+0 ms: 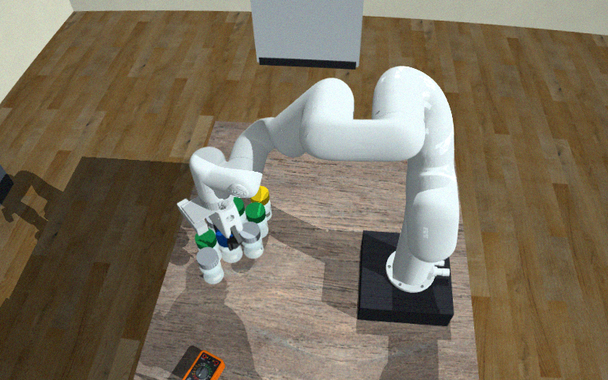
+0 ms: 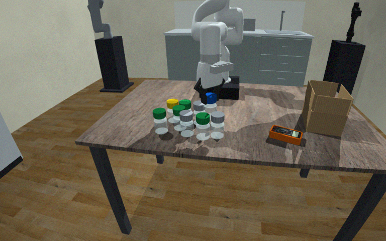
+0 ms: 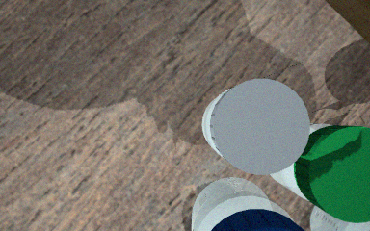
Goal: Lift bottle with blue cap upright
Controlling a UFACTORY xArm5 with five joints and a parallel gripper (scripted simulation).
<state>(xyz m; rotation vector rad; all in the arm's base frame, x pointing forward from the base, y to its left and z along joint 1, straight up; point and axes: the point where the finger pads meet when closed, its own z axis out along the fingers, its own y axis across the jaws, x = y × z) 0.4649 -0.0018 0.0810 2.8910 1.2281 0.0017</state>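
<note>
My gripper is now 50 mm above the blue-capped bottle. From my hand the other things lie so: yellow-capped bottle 180 mm to the right, 100 mm below, 40 mm behind; orange multimeter 320 mm to the left, 140 mm below, 20 mm ahead.
</note>
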